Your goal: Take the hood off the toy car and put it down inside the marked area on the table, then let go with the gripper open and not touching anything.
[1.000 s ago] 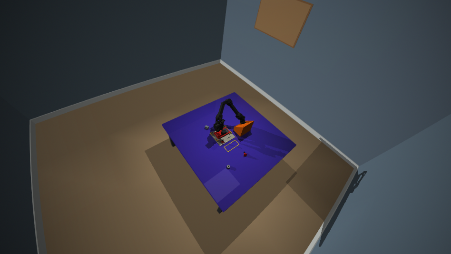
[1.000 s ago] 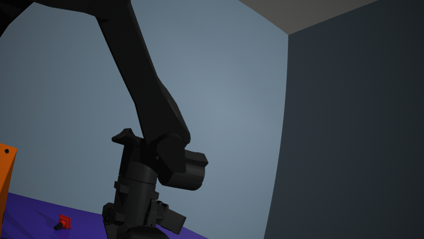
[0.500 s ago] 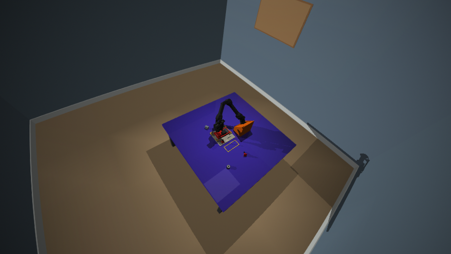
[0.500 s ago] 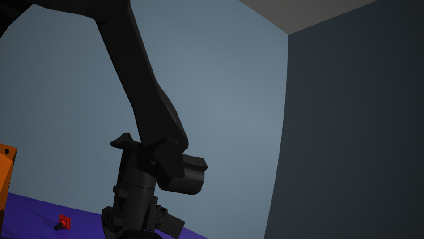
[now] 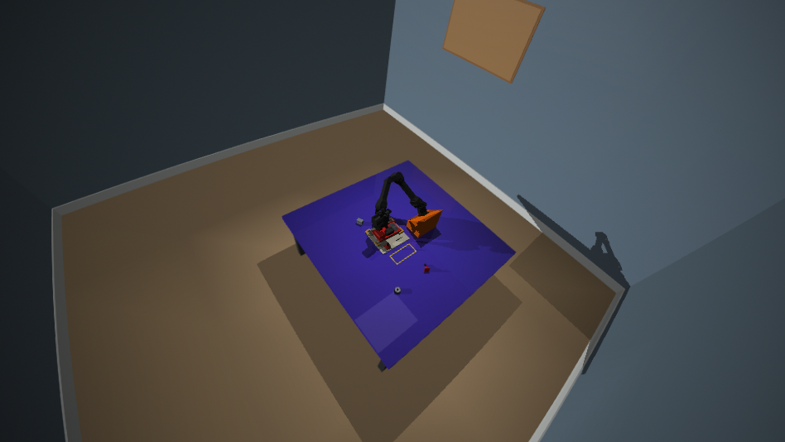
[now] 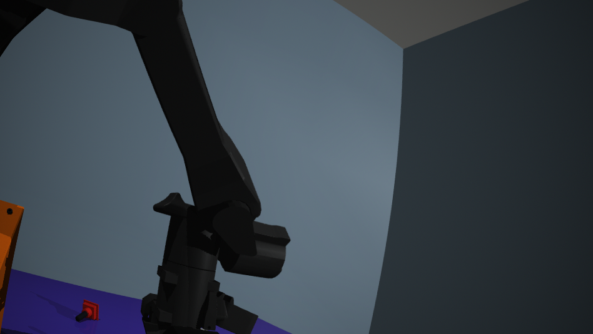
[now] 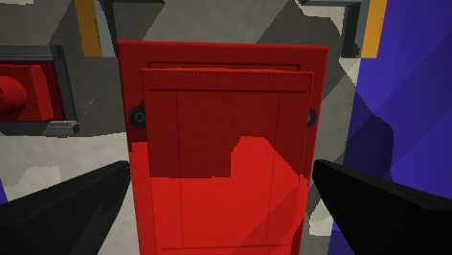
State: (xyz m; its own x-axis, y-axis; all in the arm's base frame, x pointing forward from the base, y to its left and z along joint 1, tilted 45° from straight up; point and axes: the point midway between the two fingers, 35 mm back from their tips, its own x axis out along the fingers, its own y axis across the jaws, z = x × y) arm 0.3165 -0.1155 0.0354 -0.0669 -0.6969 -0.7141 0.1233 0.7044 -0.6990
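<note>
Now: gripper tip right at the red hood. Round my gripper tip: wheel (40 cm to the left, 22 cm ahead, 4 cm below).
</note>
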